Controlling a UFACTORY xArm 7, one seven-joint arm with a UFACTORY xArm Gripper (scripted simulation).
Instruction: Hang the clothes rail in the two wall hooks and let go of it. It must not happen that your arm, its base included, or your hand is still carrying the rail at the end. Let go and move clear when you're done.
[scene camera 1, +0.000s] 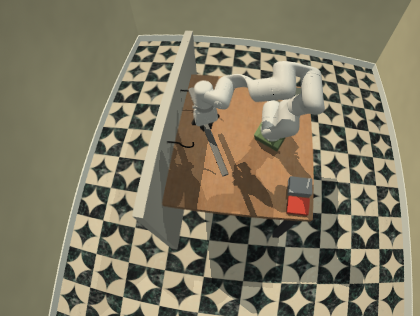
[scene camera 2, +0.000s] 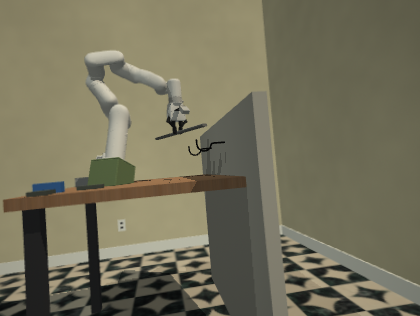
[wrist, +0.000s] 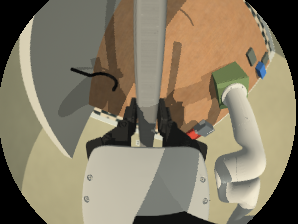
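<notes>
My gripper (wrist: 147, 105) in sight. Grey wall panel (scene camera 2: 246, 260) in sight.
</notes>
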